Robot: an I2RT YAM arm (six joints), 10 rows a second.
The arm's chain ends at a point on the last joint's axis. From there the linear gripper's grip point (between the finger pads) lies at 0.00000 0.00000 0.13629 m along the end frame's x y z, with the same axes.
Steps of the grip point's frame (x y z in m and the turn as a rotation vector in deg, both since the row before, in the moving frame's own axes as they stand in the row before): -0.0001, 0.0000, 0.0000, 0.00, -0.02, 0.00; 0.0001, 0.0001, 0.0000, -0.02, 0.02, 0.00; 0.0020, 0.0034, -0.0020, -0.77, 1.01, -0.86; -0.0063, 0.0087, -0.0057, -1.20, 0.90, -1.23; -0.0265, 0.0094, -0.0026, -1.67, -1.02, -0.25; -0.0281, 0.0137, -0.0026, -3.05, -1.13, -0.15; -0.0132, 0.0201, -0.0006, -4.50, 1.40, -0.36; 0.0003, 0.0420, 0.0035, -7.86, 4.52, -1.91; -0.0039, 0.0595, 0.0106, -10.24, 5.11, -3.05; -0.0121, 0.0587, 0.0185, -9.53, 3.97, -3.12; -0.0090, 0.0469, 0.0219, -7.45, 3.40, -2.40
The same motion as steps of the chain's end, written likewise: -0.0001, 0.0000, 0.0000, 0.00, -0.02, 0.00; 0.0001, 0.0001, 0.0000, -0.02, 0.02, 0.00; -0.0004, 0.0016, -0.0020, -0.77, 1.01, -0.86; -0.0085, 0.0059, -0.0057, -1.20, 0.90, -1.23; -0.0241, 0.0054, -0.0025, -1.67, -1.02, -0.25; -0.0254, 0.0064, -0.0024, -3.05, -1.13, -0.15; -0.0166, 0.0094, -0.0001, -4.50, 1.40, -0.36; -0.0107, 0.0236, 0.0052, -7.86, 4.52, -1.91; -0.0166, 0.0356, 0.0133, -10.24, 5.11, -3.05; -0.0221, 0.0364, 0.0207, -9.53, 3.97, -3.12; -0.0174, 0.0294, 0.0233, -7.45, 3.40, -2.40
